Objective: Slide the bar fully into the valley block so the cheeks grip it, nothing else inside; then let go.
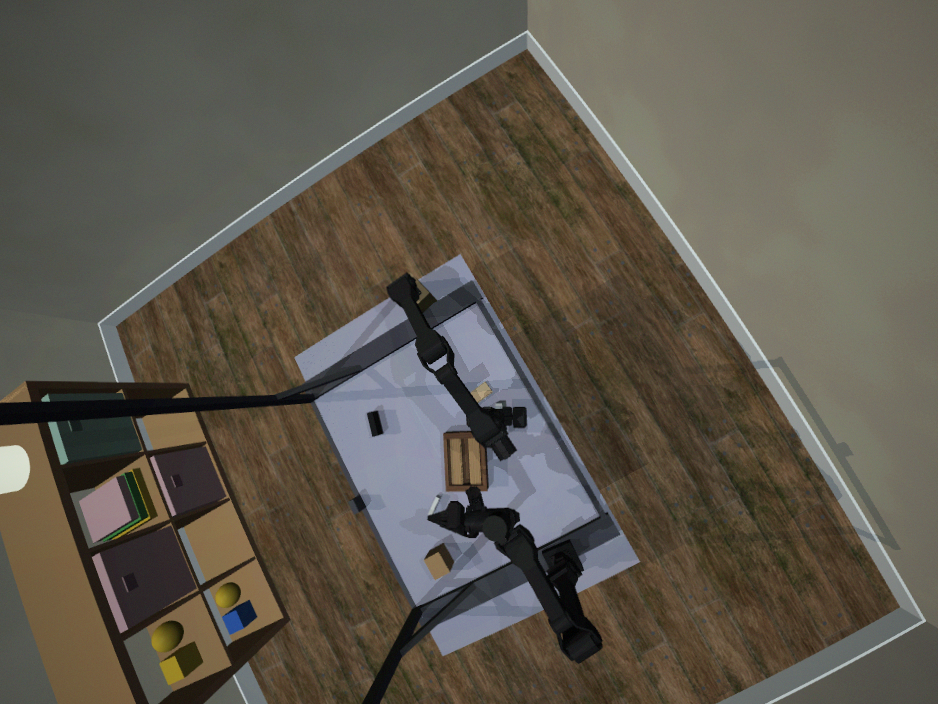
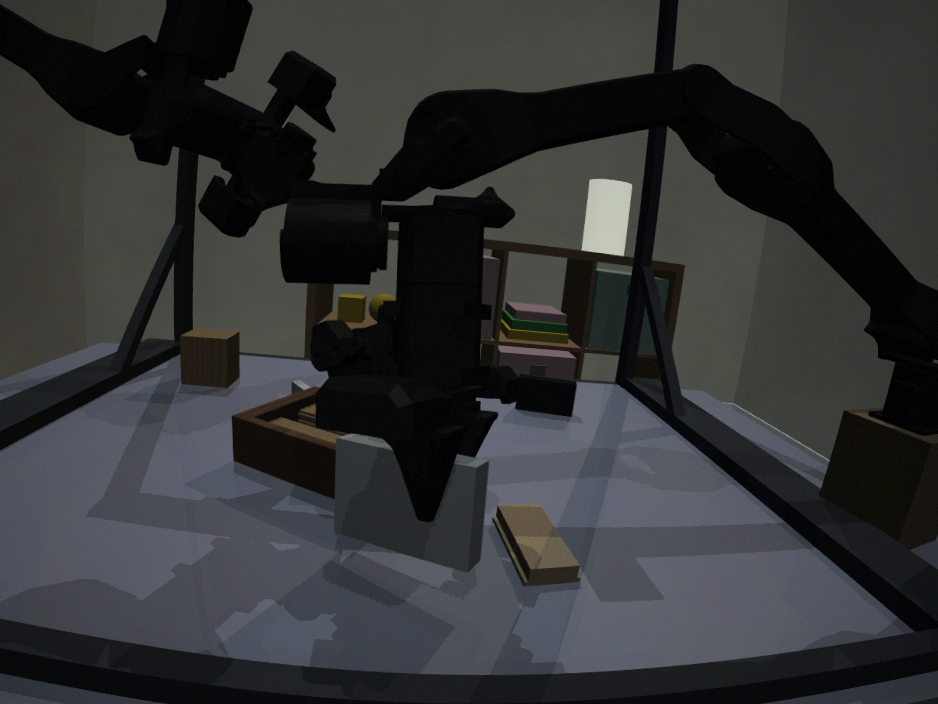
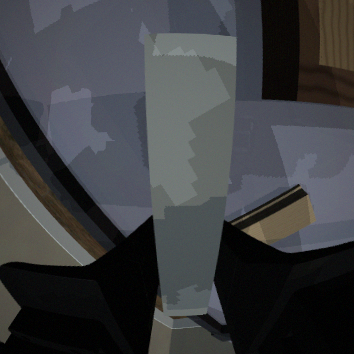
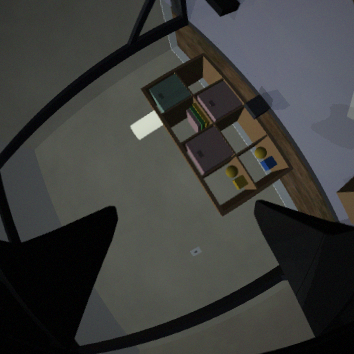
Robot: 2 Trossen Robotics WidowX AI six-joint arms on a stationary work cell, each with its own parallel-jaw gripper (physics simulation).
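My left gripper points straight down and is shut on the grey bar. One finger is on each broad face. The bar stands on its long edge, low at the table, just beside the valley block. The block is a dark brown frame with two light wooden cheeks and a slot between them. My right gripper is open and empty, raised near the block's other end and facing off the table.
A tan slab lies flat near the bar. A brown cube, a black block and a small white piece are on the table. A shelf unit stands beyond it.
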